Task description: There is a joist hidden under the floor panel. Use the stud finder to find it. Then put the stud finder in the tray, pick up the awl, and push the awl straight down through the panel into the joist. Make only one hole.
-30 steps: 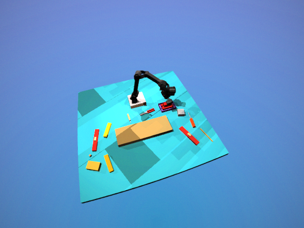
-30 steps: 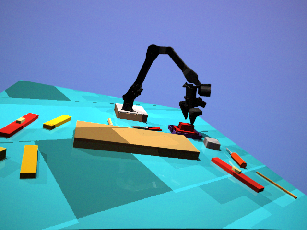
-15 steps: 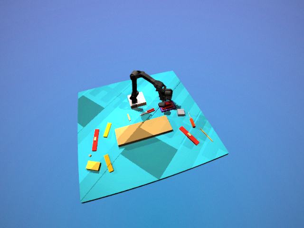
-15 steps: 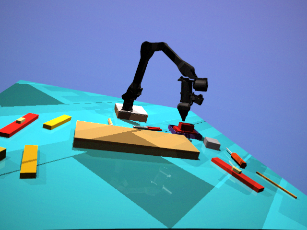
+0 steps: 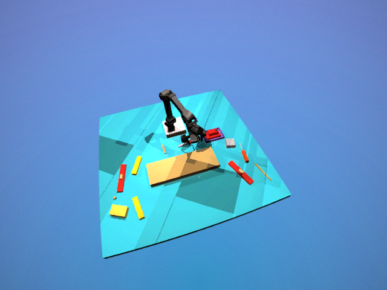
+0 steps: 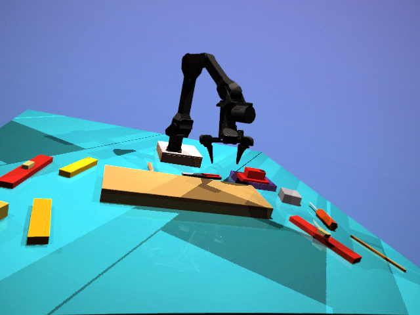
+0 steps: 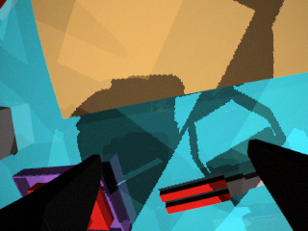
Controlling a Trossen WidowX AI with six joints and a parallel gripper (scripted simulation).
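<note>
Now: gripper tip 2 cm past the awl, 25 cm to the left of it and 9 cm above it. Also, from my gripper tip: grey block 3 cm behind, 29 cm to the left, 8 cm below; then stud finder 14 cm behind, 17 cm to the left, 5 cm below; then purple tray 14 cm behind, 16 cm to the left, 8 cm below.
</note>
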